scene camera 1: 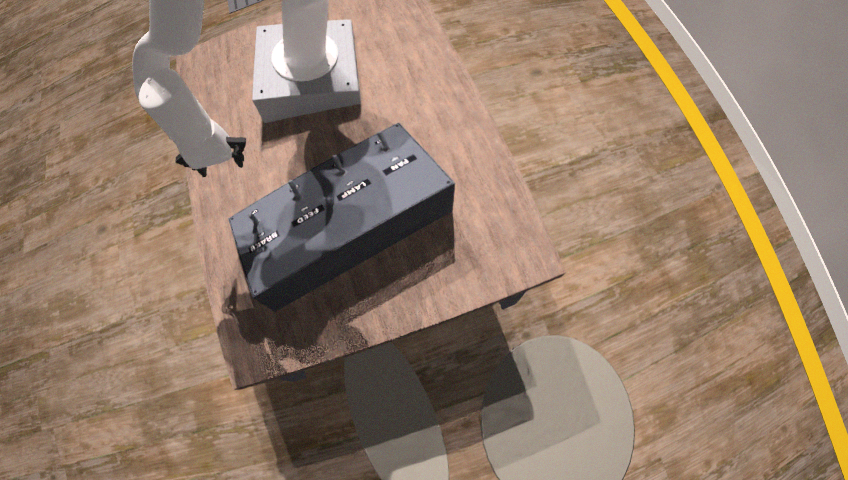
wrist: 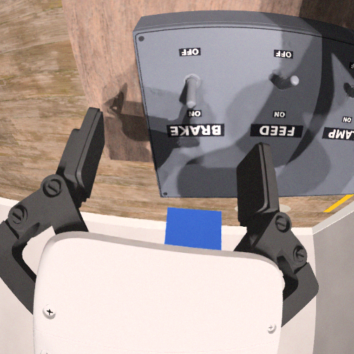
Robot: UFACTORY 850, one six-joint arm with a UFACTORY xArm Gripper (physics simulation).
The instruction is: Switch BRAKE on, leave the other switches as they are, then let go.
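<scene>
The dark grey switch box (scene camera 1: 410, 196) (wrist: 225, 175) has a row of levers. The BRAKE lever (scene camera 1: 256, 223) (wrist: 191, 94) points toward its ON label in the wrist view. The FEED lever (scene camera 1: 294, 190) (wrist: 294, 80) leans sideways in the wrist view, its tip away from its ON label. The LAMP lever (scene camera 1: 338, 164) shows partly at the wrist view's right edge. The FAN lever (scene camera 1: 382, 143) is at the box's far end in the scene view. My gripper (scene camera 1: 221, 167) (wrist: 177, 138) is open and empty, held apart from the box, off its BRAKE end.
The box stands on a wooden table (scene camera 1: 499, 243). The robot's metal base plate (scene camera 1: 306, 102) is behind the box in the scene view. Round pale discs (scene camera 1: 571, 404) show beyond the table's front edge. A blue square (wrist: 193, 228) shows between the fingers in the wrist view, beyond the box.
</scene>
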